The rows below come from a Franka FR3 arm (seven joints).
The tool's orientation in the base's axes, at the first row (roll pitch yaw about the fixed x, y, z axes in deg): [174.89 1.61 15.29]
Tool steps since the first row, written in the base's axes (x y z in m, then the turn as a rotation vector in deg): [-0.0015 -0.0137 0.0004 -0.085 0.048 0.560]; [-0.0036 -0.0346 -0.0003 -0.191 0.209 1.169]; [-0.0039 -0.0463 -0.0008 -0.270 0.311 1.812]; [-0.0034 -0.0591 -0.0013 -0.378 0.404 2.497]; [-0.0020 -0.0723 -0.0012 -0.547 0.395 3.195]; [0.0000 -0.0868 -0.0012 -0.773 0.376 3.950]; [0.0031 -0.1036 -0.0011 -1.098 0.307 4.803]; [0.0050 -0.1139 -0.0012 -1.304 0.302 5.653]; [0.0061 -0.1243 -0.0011 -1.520 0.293 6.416]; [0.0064 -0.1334 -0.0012 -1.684 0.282 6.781]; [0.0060 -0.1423 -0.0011 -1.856 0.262 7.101]
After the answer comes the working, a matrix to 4 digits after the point.
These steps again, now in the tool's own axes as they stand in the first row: [-0.0051 0.0128 0.0009 -0.085 -0.019 -0.562]; [-0.0126 0.0322 0.0035 -0.162 -0.147 -1.183]; [-0.0159 0.0433 0.0051 -0.229 -0.209 -1.832]; [-0.0188 0.0557 0.0068 -0.328 -0.266 -2.522]; [-0.0210 0.0688 0.0079 -0.513 -0.240 -3.216]; [-0.0228 0.0832 0.0093 -0.757 -0.214 -3.965]; [-0.0243 0.1002 0.0107 -1.113 -0.158 -4.807]; [-0.0252 0.1106 0.0118 -1.337 -0.132 -5.652]; [-0.0269 0.1209 0.0127 -1.569 -0.113 -6.410]; [-0.0290 0.1297 0.0136 -1.740 -0.113 -6.772]; [-0.0317 0.1381 0.0144 -1.920 -0.111 -7.088]
The tool's axes in the first row as the columns of a matrix, in the base's axes (rounded; the answer above uses it unrounded):
[0.9642 0.2651 -0.0035]
[0.2636 -0.9601 -0.0933]
[-0.0281 0.0890 -0.9956]

